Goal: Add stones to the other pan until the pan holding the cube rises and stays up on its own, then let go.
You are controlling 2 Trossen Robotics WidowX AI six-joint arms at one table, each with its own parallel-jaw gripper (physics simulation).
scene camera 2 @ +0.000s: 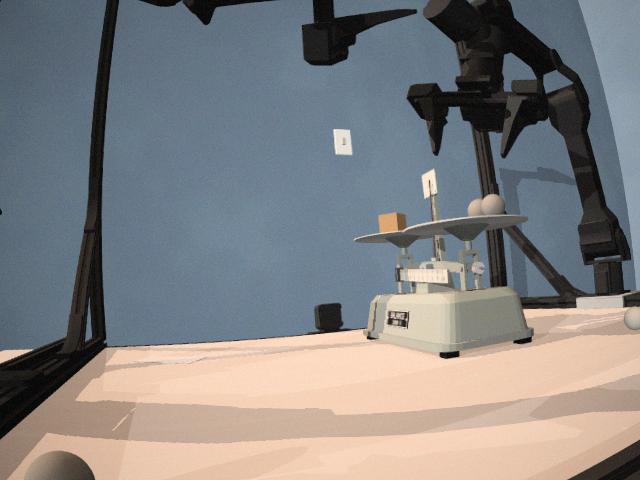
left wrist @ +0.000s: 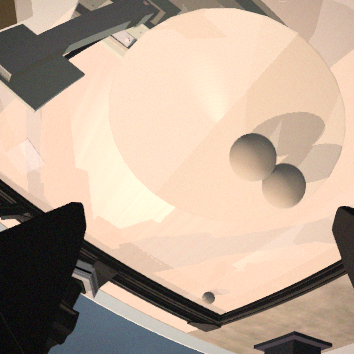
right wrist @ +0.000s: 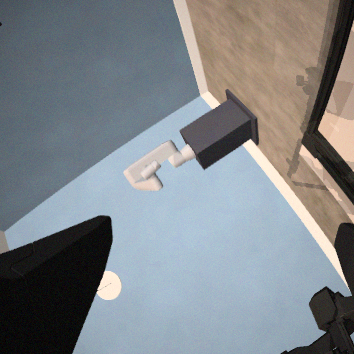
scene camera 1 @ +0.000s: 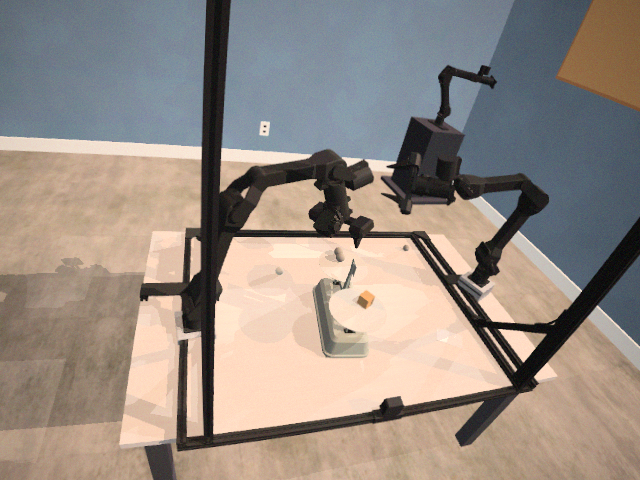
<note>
The right gripper is open, holding nothing. Further things: the left gripper and a grey balance scale.
The left gripper is seen too in the left wrist view and in scene camera 1. The right gripper is seen too in the right wrist view.
</note>
